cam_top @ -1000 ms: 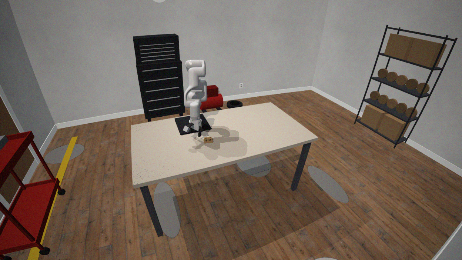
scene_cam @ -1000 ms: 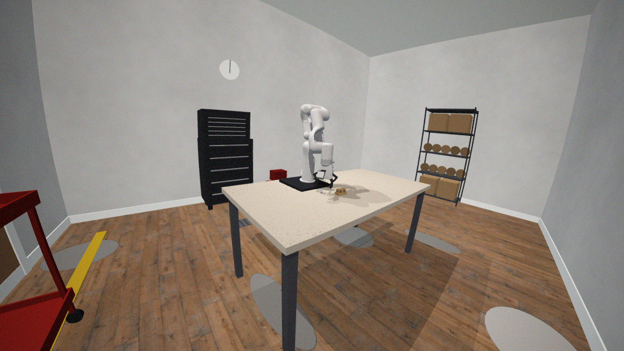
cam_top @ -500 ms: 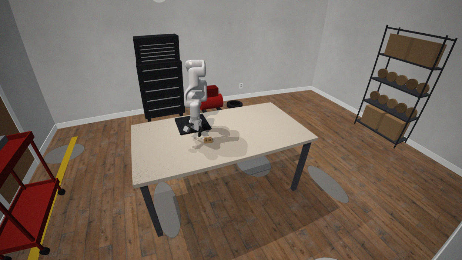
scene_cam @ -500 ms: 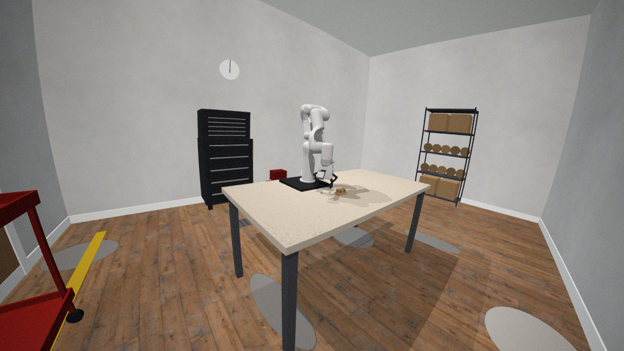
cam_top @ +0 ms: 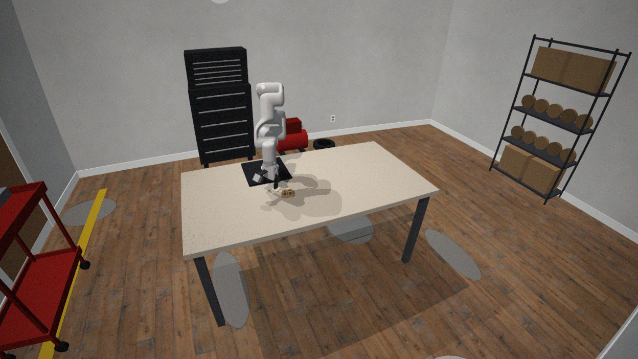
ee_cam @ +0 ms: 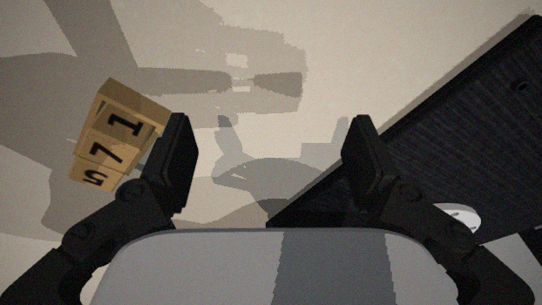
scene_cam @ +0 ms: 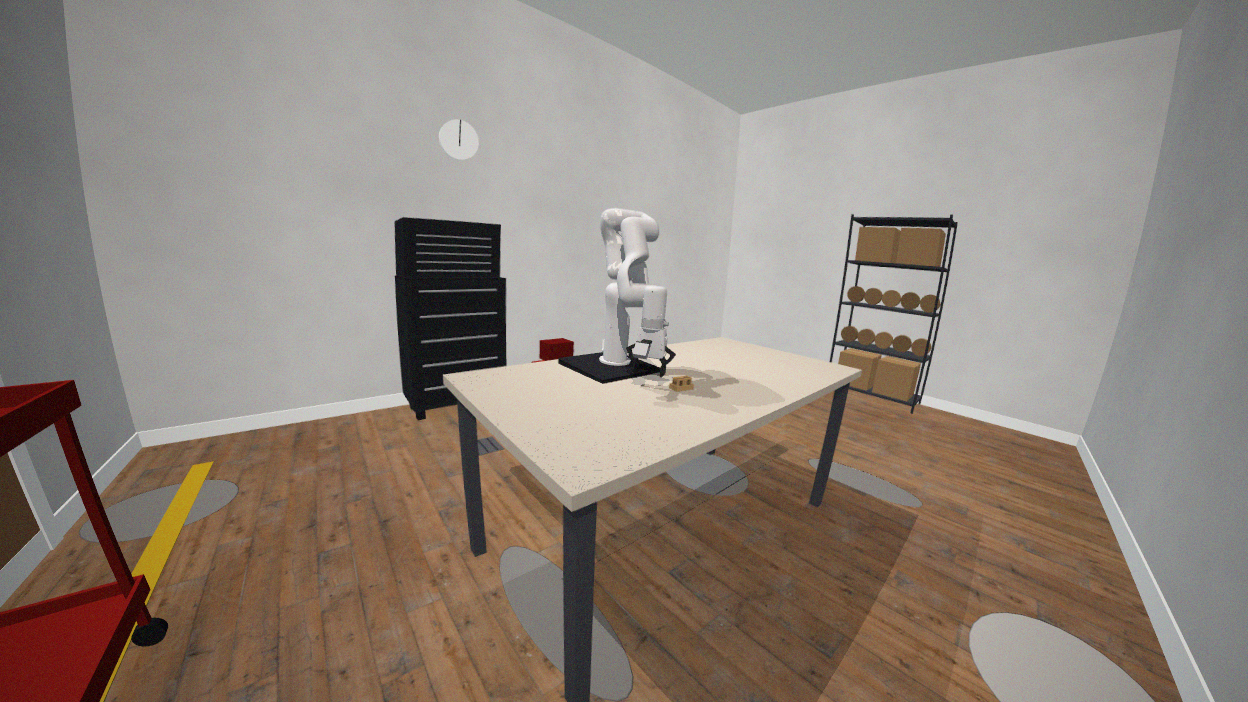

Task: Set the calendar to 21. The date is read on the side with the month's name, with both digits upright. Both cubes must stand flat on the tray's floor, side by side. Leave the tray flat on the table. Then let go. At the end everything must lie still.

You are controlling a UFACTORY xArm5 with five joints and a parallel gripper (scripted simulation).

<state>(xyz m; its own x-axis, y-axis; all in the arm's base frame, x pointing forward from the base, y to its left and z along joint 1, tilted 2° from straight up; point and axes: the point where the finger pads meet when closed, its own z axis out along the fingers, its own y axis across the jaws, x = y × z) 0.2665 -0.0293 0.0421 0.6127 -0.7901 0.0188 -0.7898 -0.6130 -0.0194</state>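
My hand is 80 mm to the right of the wooden digit cube, 70 mm short of it and 30 mm above it. From my hand the other things lie so: wooden tray 90 mm to the left, 70 mm ahead, 40 mm below.
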